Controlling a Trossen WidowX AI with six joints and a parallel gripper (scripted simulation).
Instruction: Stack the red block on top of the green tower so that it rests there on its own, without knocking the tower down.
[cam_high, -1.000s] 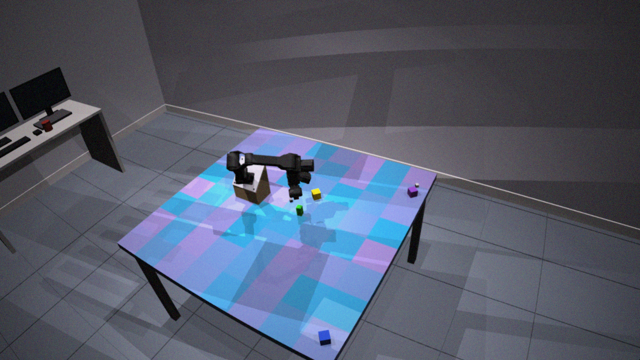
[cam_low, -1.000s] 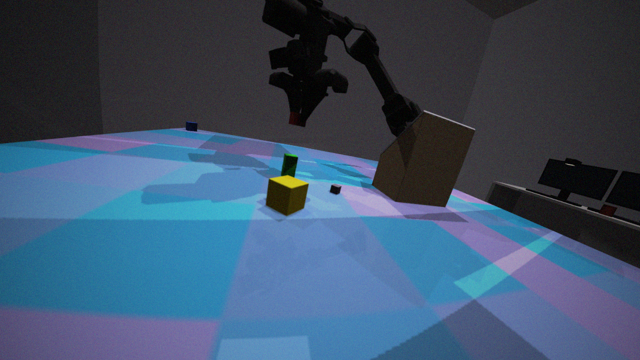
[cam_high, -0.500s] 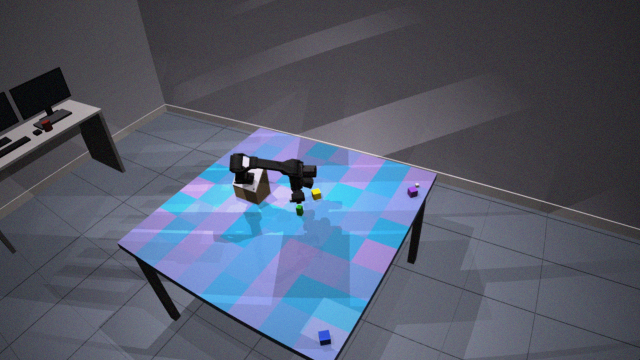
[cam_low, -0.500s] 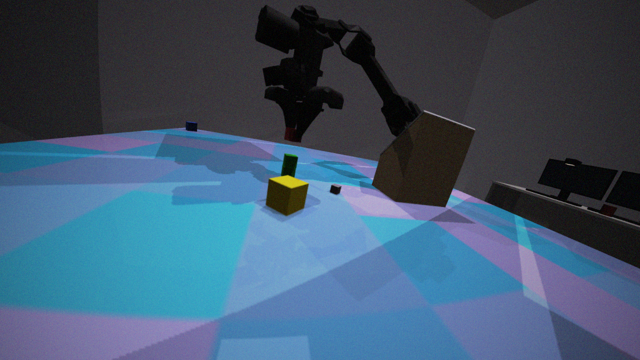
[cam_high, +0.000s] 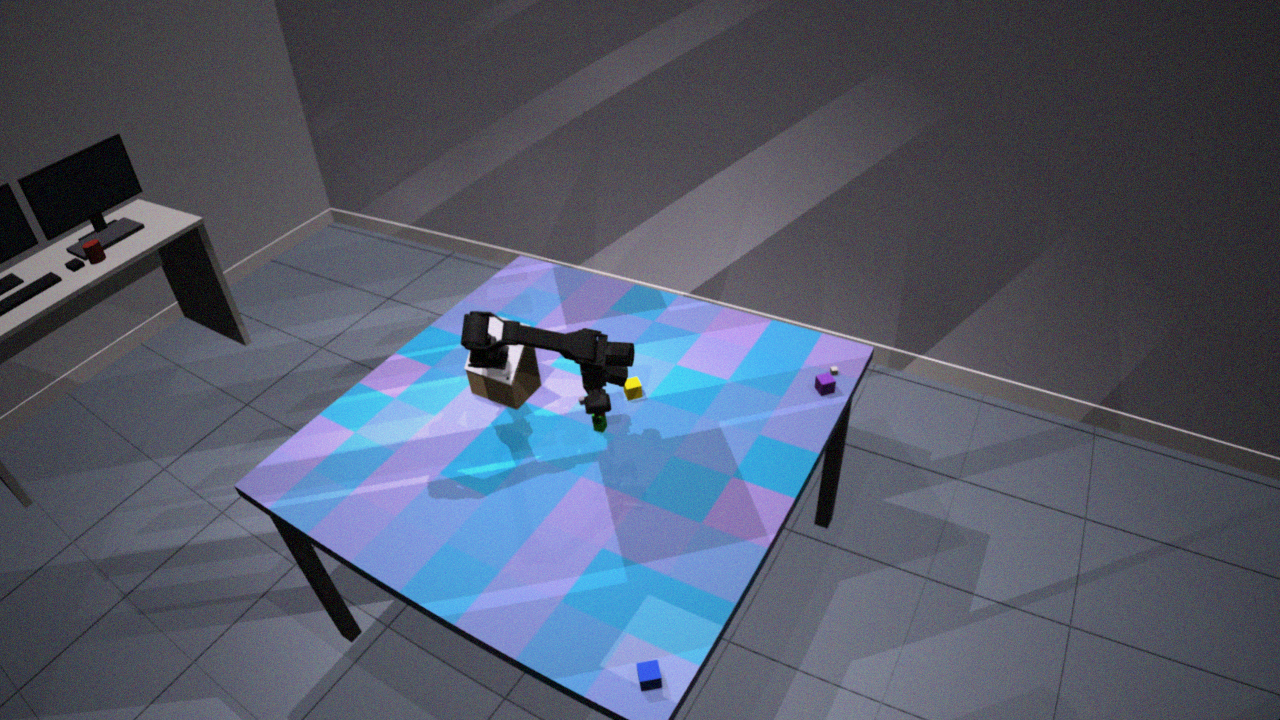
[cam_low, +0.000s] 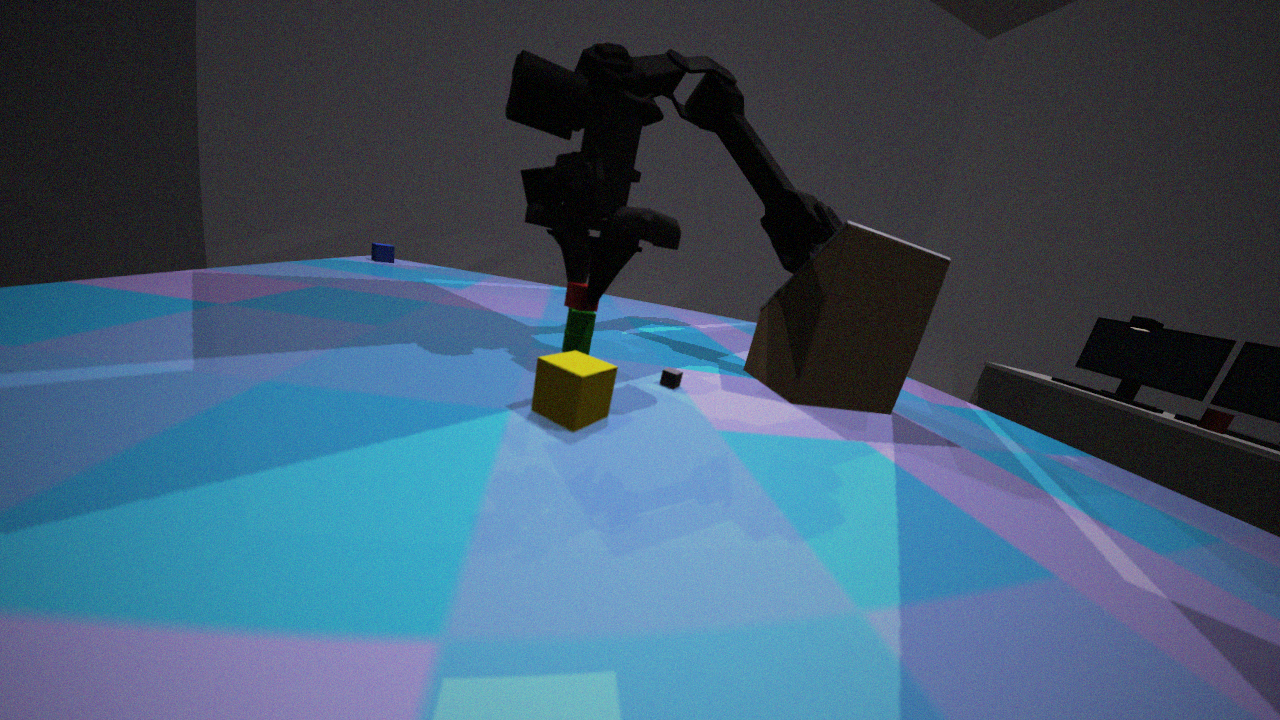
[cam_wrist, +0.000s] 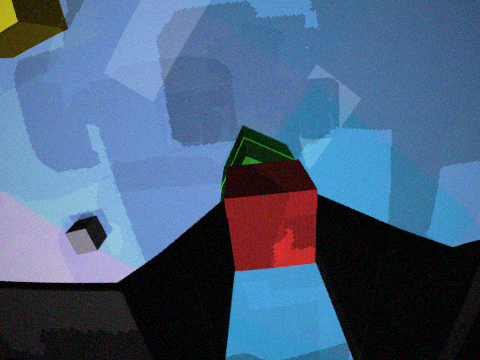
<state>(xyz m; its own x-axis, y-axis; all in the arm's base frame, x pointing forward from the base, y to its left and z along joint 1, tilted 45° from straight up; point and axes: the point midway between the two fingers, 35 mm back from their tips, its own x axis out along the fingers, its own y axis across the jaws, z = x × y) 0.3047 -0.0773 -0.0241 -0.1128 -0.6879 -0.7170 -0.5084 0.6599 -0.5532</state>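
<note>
The red block is right at my gripper tip. Round my gripper tip: yellow cube (30 mm ahead, 150 mm to the left, 40 mm below); then grey cube (90 mm behind, 80 mm to the left, 50 mm below); then purple cube (510 mm ahead, 330 mm to the left, 40 mm below).
</note>
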